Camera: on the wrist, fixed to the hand. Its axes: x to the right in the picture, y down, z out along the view.
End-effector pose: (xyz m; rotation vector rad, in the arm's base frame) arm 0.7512 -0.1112 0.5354 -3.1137 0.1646 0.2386
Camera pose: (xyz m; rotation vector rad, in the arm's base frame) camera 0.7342 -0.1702 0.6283 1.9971 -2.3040 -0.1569
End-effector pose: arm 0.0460 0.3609 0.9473 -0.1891 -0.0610 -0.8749
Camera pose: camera 0.0739 0.4000 0.8468 -0.1566 0.0996 0.7266
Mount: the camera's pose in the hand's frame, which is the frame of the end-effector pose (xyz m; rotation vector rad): -0.0248 0.0599 -0.0906 0.0135 0.0145 1.6076
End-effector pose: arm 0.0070 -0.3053 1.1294 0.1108 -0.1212 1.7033
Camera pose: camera -0.0493 -0.3246 1.0352 0.0164 0.1893 -2.9634
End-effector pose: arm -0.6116 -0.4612 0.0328 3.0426 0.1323 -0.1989
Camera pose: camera -0.6192 -0.5140 0.1306 2.1732 -2.0654 -0.0202
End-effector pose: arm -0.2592 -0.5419 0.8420 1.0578 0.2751 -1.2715
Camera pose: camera -0.1823 -0.4613 0.8405 0.8817 -0.5280 0.1937
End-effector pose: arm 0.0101 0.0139 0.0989 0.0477 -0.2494 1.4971
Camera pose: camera -0.0383 0.0110 -0.0014 -0.2066 -0.2651 3.0927
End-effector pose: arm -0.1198 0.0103 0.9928 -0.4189 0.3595 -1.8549
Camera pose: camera -0.1034 0.0189 0.8829 -0.0101 0.4728 -0.2865
